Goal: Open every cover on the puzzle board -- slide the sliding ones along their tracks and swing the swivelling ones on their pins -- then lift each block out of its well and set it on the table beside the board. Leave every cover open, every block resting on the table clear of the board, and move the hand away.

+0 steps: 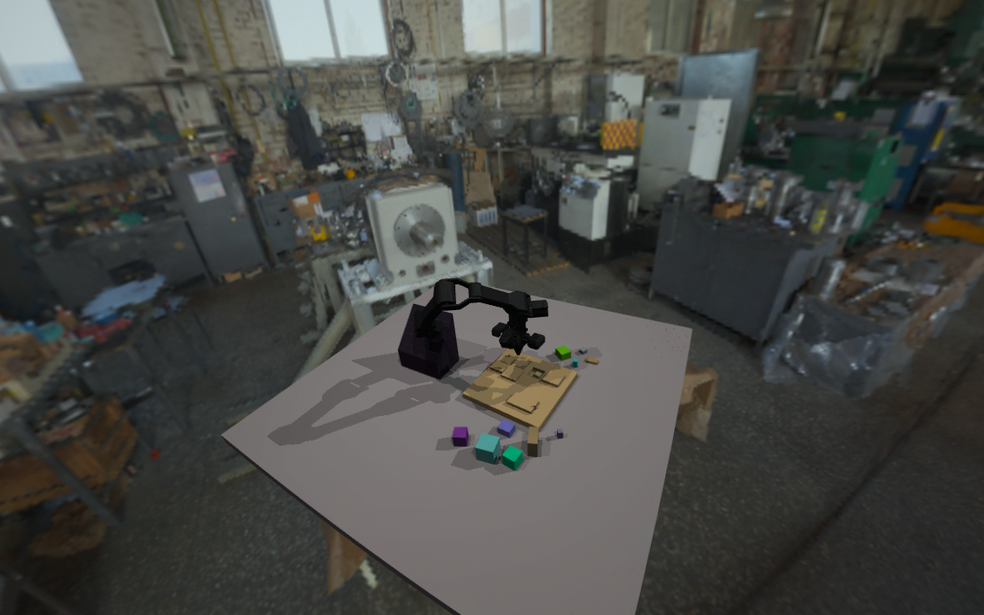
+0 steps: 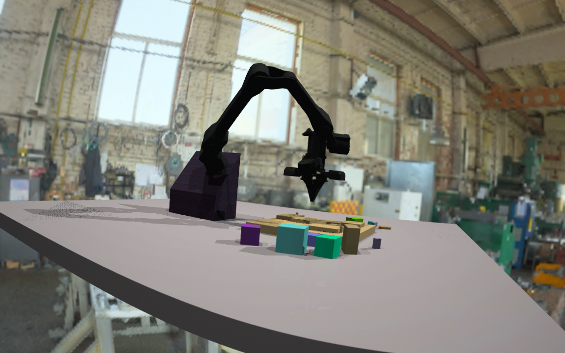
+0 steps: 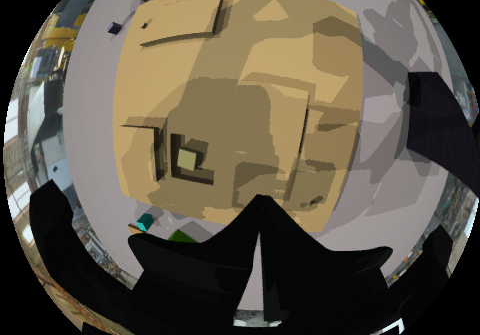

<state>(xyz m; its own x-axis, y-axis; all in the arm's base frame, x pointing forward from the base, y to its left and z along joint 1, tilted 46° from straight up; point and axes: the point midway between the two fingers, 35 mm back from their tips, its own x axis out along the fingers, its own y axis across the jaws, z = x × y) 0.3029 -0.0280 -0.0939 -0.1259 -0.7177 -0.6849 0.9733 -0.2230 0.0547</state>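
Right now my gripper tip is 3 cm short of the tan puzzle board, 8 cm to the left of it and 6 cm above it. Also, from my gripper tip: small grey block: 20 cm ahead, 19 cm to the left, 7 cm below; lime block: 13 cm ahead, 14 cm to the left, 7 cm below; small teal block: 19 cm ahead, 10 cm to the left, 7 cm below.
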